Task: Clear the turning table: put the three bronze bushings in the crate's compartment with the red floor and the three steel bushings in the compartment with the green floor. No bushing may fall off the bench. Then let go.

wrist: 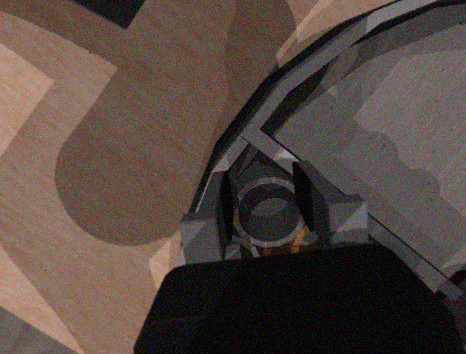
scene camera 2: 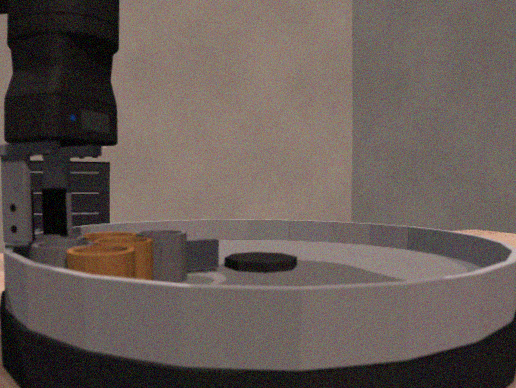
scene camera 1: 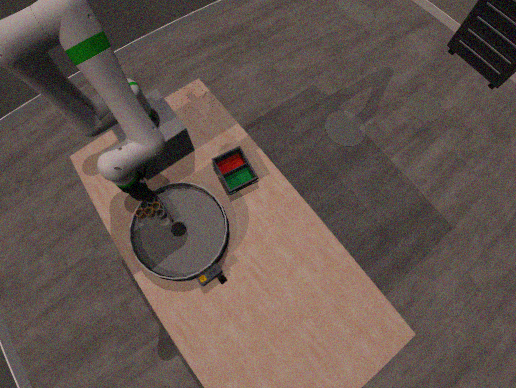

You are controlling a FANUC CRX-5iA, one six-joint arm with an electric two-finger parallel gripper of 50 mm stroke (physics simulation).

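My gripper is shut on an upright steel bushing, low inside the rim of the turning table. Three bronze bushings stand in a tight cluster beside it: a front one, one behind it and a rear one. A steel bushing stands at the cluster's right side in the scene camera 2 view, and another at its left. The gripper body hides part of the cluster in the wrist view. The crate has a red-floored compartment and a green-floored one.
A straight grey bar runs inward from the turning table's rim, close to the fingers. A black hub sits at the centre. A control box adjoins the rim. The robot's pedestal stands behind.
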